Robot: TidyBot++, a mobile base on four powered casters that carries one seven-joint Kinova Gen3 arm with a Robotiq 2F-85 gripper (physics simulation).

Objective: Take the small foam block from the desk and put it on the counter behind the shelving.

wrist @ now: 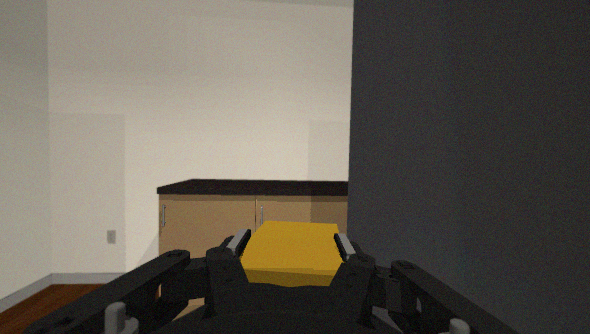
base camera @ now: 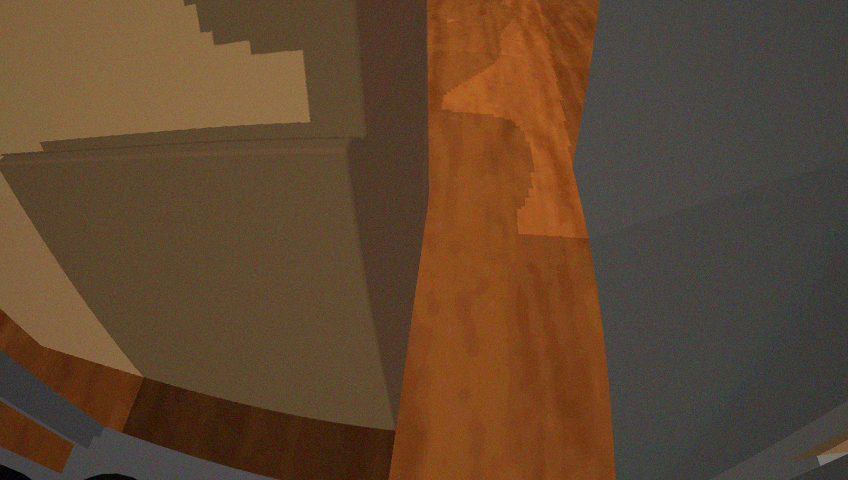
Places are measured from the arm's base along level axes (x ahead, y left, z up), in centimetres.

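Pixels of known places: gripper, fingertip midpoint: (wrist: 291,245).
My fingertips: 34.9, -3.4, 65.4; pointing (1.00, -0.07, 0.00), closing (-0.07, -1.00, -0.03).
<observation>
Behind a point stands the place of what it marks, as x, y, z.
The yellow foam block (wrist: 294,246) @(33.3, -3.4, 65.9) is held between the two fingertips of my gripper (wrist: 291,245) @(35.0, -3.4, 65.4) at the bottom middle of the wrist view. The gripper is shut on it, with one pad against each side. The counter (wrist: 252,187) @(176.2, 14.3, 51.4) has a dark top over light wooden cabinet doors and stands ahead against the pale wall, beyond the block. Its right part is hidden behind a dark grey panel of the shelving (wrist: 470,150) @(33.7, -14.7, 72.0). The desk does not show in either view.
In the base camera view a large tan box (base camera: 226,255) @(23.3, 11.1, -18.7) stands close on the left, and a dark grey panel (base camera: 714,208) @(28.4, -14.7, -18.0) rises close on the right. A strip of wooden floor (base camera: 487,333) @(34.0, -3.0, -39.6) runs between them. A wall socket (wrist: 111,236) @(231.6, 138.7, 0.8) is left of the counter.
</observation>
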